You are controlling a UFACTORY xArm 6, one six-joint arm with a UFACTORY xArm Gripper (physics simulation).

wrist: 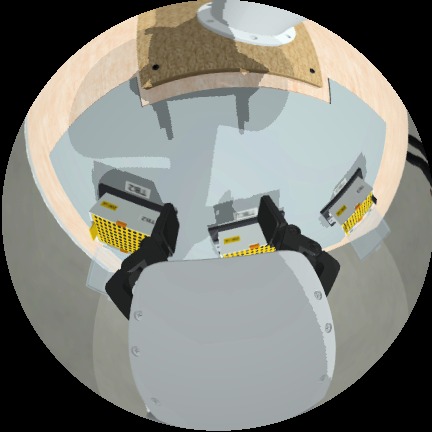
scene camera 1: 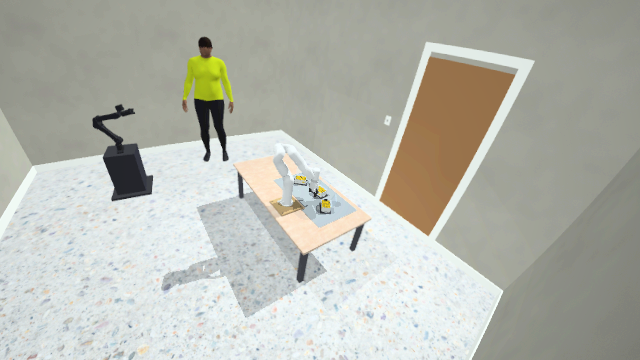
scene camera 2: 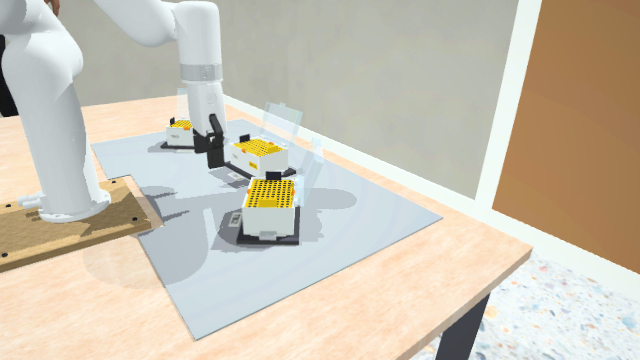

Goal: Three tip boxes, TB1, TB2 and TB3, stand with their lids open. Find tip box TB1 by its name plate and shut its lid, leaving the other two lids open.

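Frame: origin at the arm's base, x ahead, y left, z up, level; millimetres.
Seen in the pictures: gripper, fingertip midpoint: point(wrist: 217, 209) point(scene camera 1: 312, 194) point(scene camera 2: 209, 159); arm's base, link origin: point(scene camera 1: 286, 202) point(scene camera 2: 76, 206).
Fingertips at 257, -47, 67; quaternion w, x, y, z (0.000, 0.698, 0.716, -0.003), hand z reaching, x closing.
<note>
Offsets run from my fingertips to a thing's middle, as dx, dy, dz. "pt": to the spot under its first point. Level surfaces: height alone.
TB1 @(+126, +69, -43) point(scene camera 1: 321, 192) point(scene camera 2: 270, 164) point(wrist: 247, 239) is the middle white box with a yellow tip rack; its clear lid @(pt +211, +89, +32) point(scene camera 2: 282, 121) stands open at the back and is hidden in the wrist view. Its name plate is partly hidden by a finger. TB2 @(+54, -155, -43) point(scene camera 1: 326, 205) point(scene camera 2: 268, 220) point(wrist: 125, 215) is nearest in scene camera 2, lid @(+122, -194, +29) point(scene camera 2: 312, 170) point(wrist: 102, 272) open. TB3 @(+38, +326, -43) point(scene camera 1: 300, 180) point(scene camera 2: 176, 136) point(wrist: 352, 202) is farthest there, lid @(pt +42, +425, +27) point(scene camera 2: 182, 102) point(wrist: 370, 241) open. My gripper point(scene camera 1: 314, 193) point(scene camera 2: 208, 157) point(wrist: 217, 209) is open and empty, beside TB1 on its robot-base side; the right finger overlaps TB1 in the wrist view.
The boxes stand on a grey-blue mat @(dz -76) point(scene camera 2: 350, 235) on a wooden table @(dz -79) point(scene camera 2: 470, 250). The arm's base stands on a wooden board point(scene camera 2: 117, 220) at the mat's edge. A person point(scene camera 1: 207, 80) and a black arm on a pedestal point(scene camera 1: 125, 170) are away from the table.
</note>
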